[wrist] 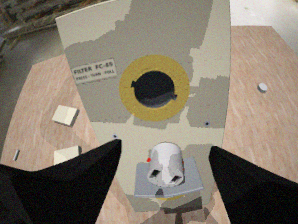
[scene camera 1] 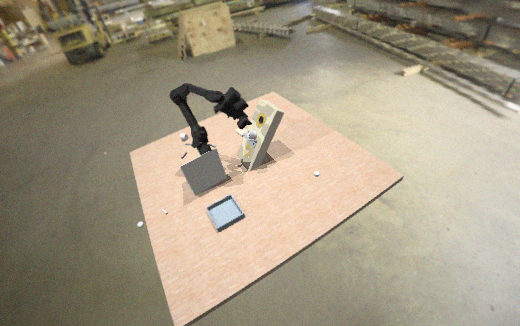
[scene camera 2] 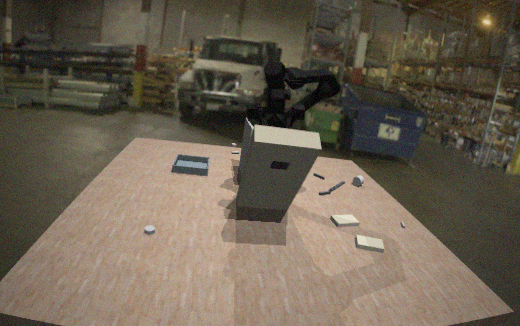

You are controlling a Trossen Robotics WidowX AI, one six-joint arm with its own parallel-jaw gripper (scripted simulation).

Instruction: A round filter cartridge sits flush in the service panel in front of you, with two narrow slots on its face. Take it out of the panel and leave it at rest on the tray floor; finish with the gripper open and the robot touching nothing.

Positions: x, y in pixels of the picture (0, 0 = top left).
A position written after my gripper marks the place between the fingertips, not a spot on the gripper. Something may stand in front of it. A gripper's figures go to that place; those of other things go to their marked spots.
Scene:
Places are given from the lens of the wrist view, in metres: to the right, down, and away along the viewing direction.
my gripper point(wrist: 166, 149): 0.01, 0.03, 0.09
round filter cartridge point(wrist: 165, 168): 0.02, 0.07, 0.15
beige service panel point(wrist: 145, 79): -0.01, -0.04, 0.19

